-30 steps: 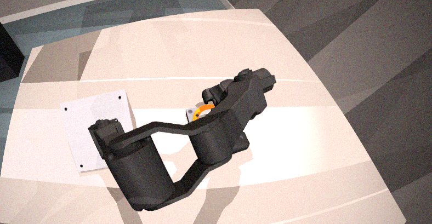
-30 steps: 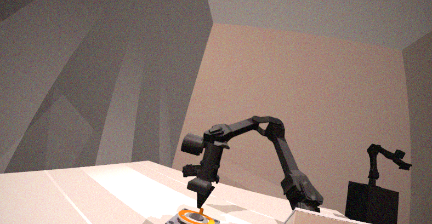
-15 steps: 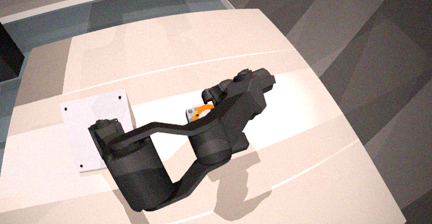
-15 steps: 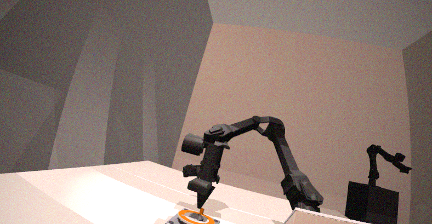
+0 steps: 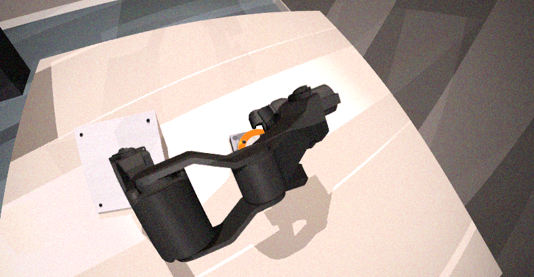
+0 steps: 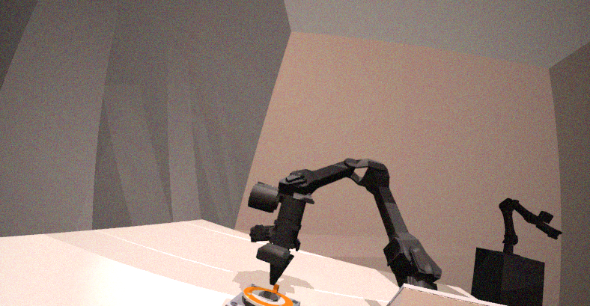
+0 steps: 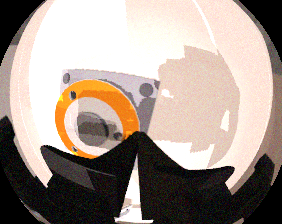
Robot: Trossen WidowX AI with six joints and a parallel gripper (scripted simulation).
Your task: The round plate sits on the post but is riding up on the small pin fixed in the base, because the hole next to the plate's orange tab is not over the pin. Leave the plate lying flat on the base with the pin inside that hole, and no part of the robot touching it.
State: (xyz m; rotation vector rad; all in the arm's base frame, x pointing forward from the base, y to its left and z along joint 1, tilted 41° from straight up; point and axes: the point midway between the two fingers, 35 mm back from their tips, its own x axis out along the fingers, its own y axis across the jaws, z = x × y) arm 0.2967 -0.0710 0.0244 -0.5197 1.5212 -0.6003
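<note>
Right now the round plate is 10 mm behind my gripper tip, 30 mm to the left of it and 10 mm below it. The rest, counted from my gripper tip: base (10 mm behind, 50 mm to the left, 20 mm below).
</note>
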